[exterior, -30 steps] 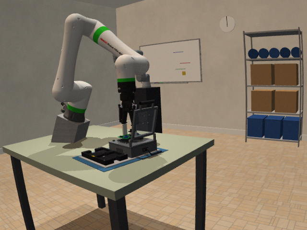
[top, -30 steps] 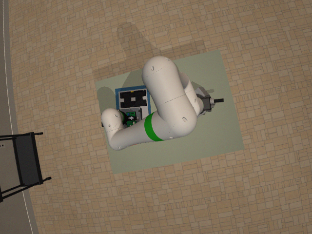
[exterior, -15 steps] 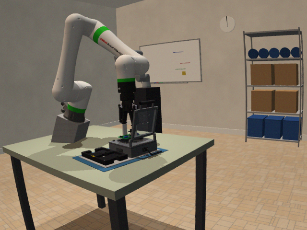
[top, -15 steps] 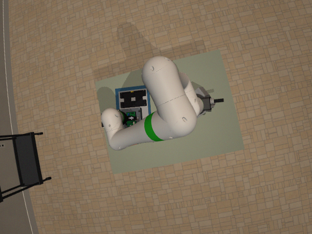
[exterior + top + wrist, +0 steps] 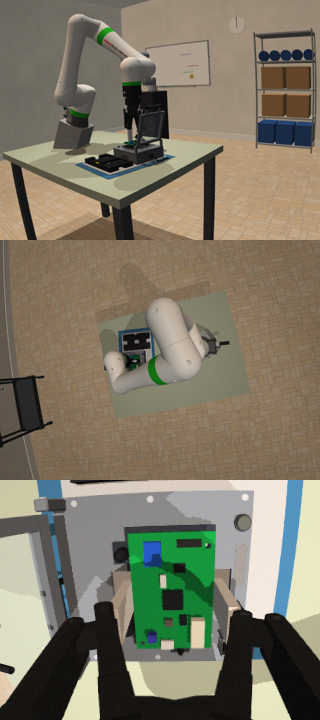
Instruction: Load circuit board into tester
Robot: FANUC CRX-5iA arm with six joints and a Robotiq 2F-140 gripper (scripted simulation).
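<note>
My hand is 2 cm above the green circuit board. Round my hand: lid (13 cm ahead, 8 cm above).
</note>
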